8 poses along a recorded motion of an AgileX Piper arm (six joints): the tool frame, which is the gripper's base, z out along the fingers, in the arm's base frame.
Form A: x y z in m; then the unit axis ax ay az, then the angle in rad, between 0 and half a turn.
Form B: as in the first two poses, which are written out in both.
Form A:
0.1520 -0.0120 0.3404 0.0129 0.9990 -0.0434 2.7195
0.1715 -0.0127 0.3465 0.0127 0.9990 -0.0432 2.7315
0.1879 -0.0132 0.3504 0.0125 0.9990 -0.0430 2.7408
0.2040 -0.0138 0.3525 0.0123 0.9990 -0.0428 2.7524
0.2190 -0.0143 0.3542 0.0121 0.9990 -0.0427 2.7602
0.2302 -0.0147 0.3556 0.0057 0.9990 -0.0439 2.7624
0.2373 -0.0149 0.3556 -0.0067 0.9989 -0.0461 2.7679
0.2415 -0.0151 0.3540 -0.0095 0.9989 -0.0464 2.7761
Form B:
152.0 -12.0 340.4 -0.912 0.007 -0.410 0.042 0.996 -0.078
171.5 -12.7 346.5 -0.917 0.007 -0.399 0.042 0.996 -0.078
187.9 -13.2 350.4 -0.920 0.007 -0.391 0.041 0.996 -0.078
204.0 -13.8 352.5 -0.925 0.007 -0.380 0.040 0.996 -0.078
219.0 -14.3 354.2 -0.928 0.007 -0.373 0.039 0.996 -0.078
230.2 -14.7 355.6 -0.929 -0.005 -0.370 0.027 0.996 -0.082
237.3 -14.9 355.6 -0.931 -0.030 -0.364 0.004 0.996 -0.091
241.5 -15.1 354.0 -0.934 -0.035 -0.356 -0.002 0.996 -0.093

